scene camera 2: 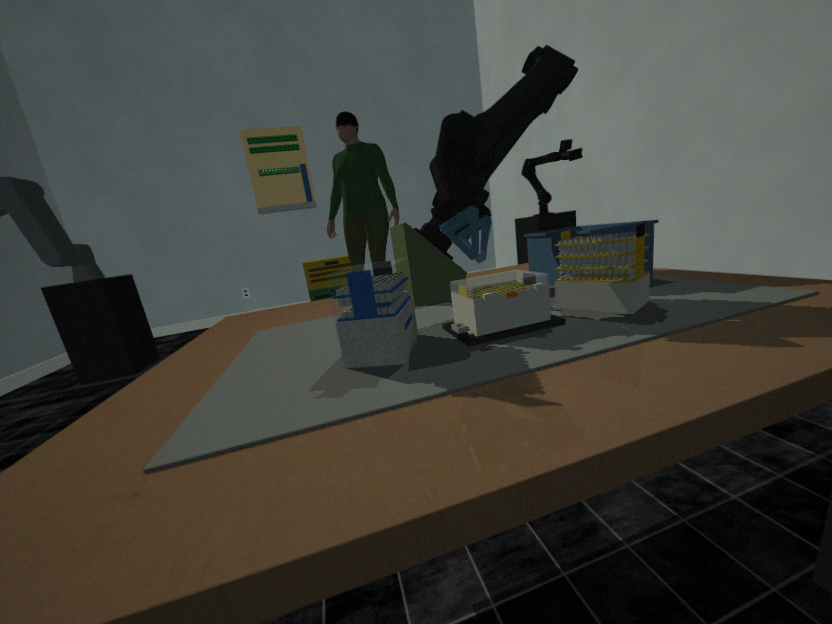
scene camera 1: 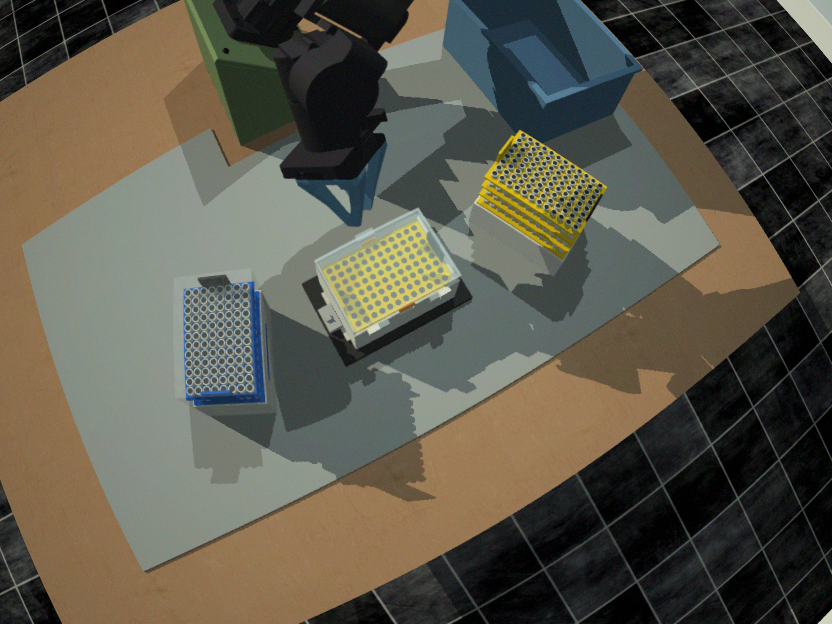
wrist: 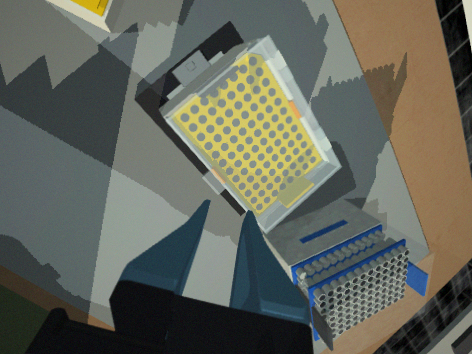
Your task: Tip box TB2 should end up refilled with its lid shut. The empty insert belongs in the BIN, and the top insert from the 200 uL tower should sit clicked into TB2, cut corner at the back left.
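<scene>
Tip box TB2 (scene camera 1: 386,275) (scene camera 2: 500,302) (wrist: 247,129) stands on a black base (scene camera 1: 349,352) in the middle of the grey mat (scene camera 1: 100,269). A clear lid lies flat over its yellow insert, whose holes look empty. The yellow 200 uL tower (scene camera 1: 540,191) (scene camera 2: 601,258) stands to the right of it, and the blue BIN (scene camera 1: 577,107) is behind that. My gripper (scene camera 1: 352,211) (scene camera 2: 469,234) (wrist: 227,211) hangs above the mat just behind TB2. Its blue fingers stand narrow with nothing between them.
A blue tip tower (scene camera 1: 222,342) (scene camera 2: 375,302) (wrist: 358,274) stands at the left of the mat. A green block (scene camera 1: 242,87) (scene camera 2: 420,265) sits by the arm's base at the back. A person stands behind the table in scene camera 2.
</scene>
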